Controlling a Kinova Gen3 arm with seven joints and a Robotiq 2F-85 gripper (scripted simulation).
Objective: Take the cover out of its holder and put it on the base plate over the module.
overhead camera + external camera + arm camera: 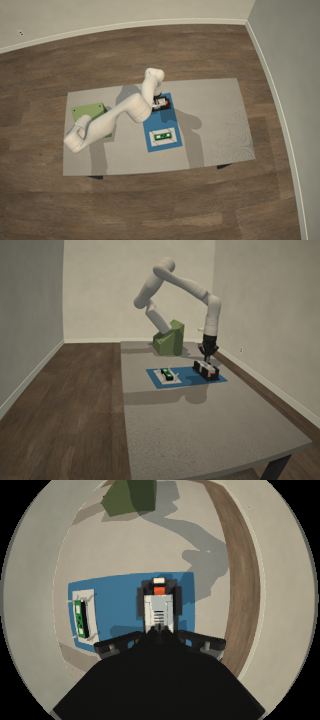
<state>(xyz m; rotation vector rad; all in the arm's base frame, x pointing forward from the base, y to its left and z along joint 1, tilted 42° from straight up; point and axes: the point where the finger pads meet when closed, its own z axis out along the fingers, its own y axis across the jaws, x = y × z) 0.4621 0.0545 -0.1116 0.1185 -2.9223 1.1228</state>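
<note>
Now: the white cover 60 mm below my hand.
</note>
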